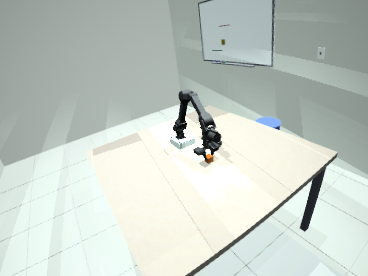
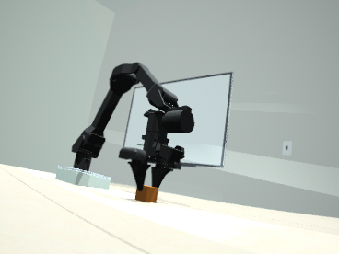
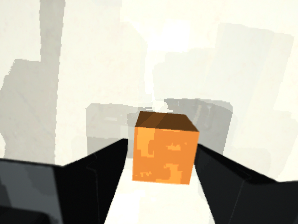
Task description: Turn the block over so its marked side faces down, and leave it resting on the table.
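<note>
Now: gripper tip 10 mm past the block.
</note>
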